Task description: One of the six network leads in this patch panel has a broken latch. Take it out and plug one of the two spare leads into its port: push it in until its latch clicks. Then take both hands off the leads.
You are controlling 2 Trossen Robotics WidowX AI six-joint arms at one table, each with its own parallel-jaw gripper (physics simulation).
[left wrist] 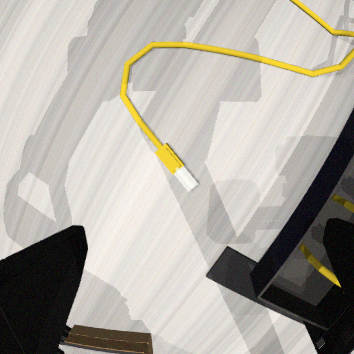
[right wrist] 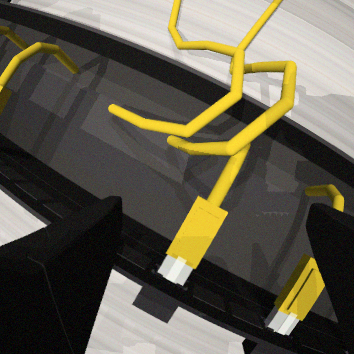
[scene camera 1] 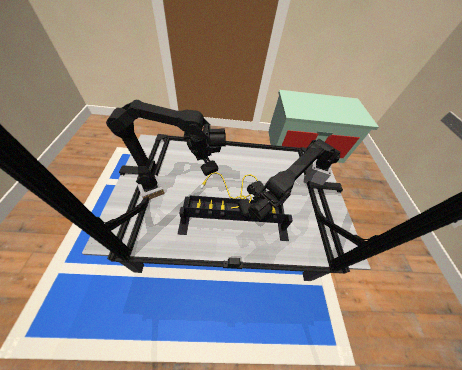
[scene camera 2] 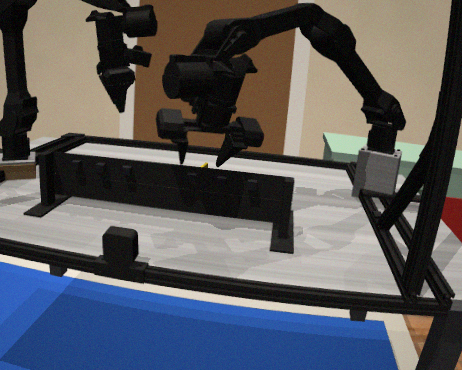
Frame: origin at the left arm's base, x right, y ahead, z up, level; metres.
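Seen in the pictures: left gripper, fingertip midpoint: (left wrist: 209, 236) (scene camera 2: 118, 108); right gripper, fingertip midpoint: (right wrist: 219, 212) (scene camera 1: 251, 205) (scene camera 2: 199, 164); left arm's base, origin of the base link: (scene camera 1: 149, 185) (scene camera 2: 15, 157); right arm's base, origin of the base link: (scene camera 1: 322, 165) (scene camera 2: 381, 150).
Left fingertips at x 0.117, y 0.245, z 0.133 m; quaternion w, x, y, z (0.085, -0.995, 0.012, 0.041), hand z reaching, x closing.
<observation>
Offsets run from my left fingertips to a thing's top centre. "pt": to the spot under its first point.
A black patch panel {dx +0.197, dy +0.062, dz -0.112 m} (scene camera 1: 187, 206) (scene camera 2: 165, 187) (left wrist: 300, 220) (right wrist: 320, 155) holds a row of yellow leads. In the right wrist view, one lead {dx +0.260, dy +0.096, dz -0.081 m} (right wrist: 197, 232) at the panel lies between my right fingers and shows no dark latch line, unlike the neighbouring lead {dx +0.288, dy +0.141, dz -0.081 m} (right wrist: 302, 289). My right gripper (right wrist: 219, 212) (scene camera 2: 200, 163) is open, low over the panel, touching no lead visibly. A spare lead {pt dx -0.032, dy +0.010, dz -0.163 m} (left wrist: 170, 159) (scene camera 1: 203, 184) with a white plug lies on the table left of the panel. My left gripper (left wrist: 209, 236) (scene camera 1: 210, 169) is open above the table near it. The other spare's plug is hidden.
Yellow cables (right wrist: 240, 72) (scene camera 1: 227, 185) loop behind the panel and cross over its back edge close to the right gripper. Panel feet (scene camera 1: 183, 227) (scene camera 2: 282, 244) stand on the table. A black frame (scene camera 1: 180, 260) (scene camera 2: 225, 280) edges the table.
</observation>
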